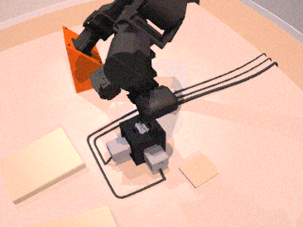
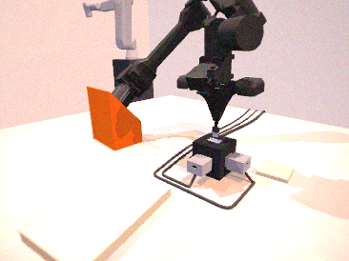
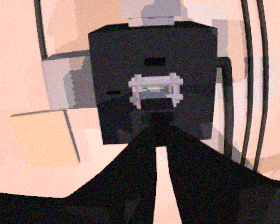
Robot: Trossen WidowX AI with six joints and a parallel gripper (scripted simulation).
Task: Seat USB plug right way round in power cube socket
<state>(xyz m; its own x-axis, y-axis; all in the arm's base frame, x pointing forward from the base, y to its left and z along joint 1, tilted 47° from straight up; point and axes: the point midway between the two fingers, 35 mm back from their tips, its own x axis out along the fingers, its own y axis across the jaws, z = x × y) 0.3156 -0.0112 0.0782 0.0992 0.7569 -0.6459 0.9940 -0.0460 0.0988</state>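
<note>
Right now the USB plug is 20 mm below my gripper tip.
</note>
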